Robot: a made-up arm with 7 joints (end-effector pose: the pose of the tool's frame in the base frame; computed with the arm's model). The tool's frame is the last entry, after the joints. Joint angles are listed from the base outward.
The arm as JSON. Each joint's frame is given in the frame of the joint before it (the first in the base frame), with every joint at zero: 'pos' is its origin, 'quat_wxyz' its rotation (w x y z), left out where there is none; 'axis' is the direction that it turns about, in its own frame. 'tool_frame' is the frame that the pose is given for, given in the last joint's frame.
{
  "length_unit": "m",
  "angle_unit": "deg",
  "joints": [
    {
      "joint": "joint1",
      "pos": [
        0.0,
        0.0,
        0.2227
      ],
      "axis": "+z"
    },
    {
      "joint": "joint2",
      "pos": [
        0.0,
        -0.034,
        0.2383
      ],
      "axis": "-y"
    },
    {
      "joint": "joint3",
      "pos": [
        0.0,
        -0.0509,
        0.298
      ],
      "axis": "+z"
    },
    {
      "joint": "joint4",
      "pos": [
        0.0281,
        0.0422,
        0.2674
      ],
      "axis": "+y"
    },
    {
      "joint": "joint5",
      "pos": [
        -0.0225,
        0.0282,
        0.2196
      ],
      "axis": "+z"
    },
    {
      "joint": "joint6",
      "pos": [
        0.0,
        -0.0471,
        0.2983
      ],
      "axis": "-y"
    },
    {
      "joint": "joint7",
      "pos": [
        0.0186,
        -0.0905,
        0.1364
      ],
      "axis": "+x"
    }
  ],
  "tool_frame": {
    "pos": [
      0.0,
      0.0,
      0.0
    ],
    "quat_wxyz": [
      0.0,
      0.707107,
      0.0,
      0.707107
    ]
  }
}
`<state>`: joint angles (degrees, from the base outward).
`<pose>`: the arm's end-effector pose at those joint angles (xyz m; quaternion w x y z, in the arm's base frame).
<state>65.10 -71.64 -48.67 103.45 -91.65 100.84 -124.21</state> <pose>0.6416 0.5123 0.1470 0.1233 -0.6581 0.6853 -0.2864</pose>
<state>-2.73 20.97 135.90 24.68 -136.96 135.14 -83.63</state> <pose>-0.6328 -0.1086 1.2652 0.4864 -0.5989 -0.3188 0.5505</pose>
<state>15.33 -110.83 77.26 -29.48 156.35 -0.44 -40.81</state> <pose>1.2021 0.0040 0.2991 0.7963 0.3494 0.1788 -0.4603</pose>
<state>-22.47 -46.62 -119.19 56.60 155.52 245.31 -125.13</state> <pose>0.4097 -0.7297 1.0308 0.2987 -0.3891 -0.8197 -0.2959</pose>
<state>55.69 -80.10 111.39 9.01 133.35 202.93 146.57</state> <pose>0.5179 0.7169 0.8479 0.4597 -0.4371 -0.7460 0.2029</pose>
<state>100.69 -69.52 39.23 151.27 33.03 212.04 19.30</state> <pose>-0.0232 0.1996 0.4196 0.5449 -0.6888 -0.3935 -0.2715</pose>
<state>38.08 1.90 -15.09 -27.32 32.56 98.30 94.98</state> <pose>-0.1719 -0.3012 1.4457 0.9207 0.2228 -0.2197 -0.2333</pose>
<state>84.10 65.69 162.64 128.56 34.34 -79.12 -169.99</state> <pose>-0.0059 -0.2327 0.2050 0.4344 -0.1226 0.1494 -0.8797</pose>
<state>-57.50 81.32 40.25 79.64 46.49 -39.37 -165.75</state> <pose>0.0734 0.5852 1.0049 0.1930 0.0559 0.9609 -0.1905</pose>
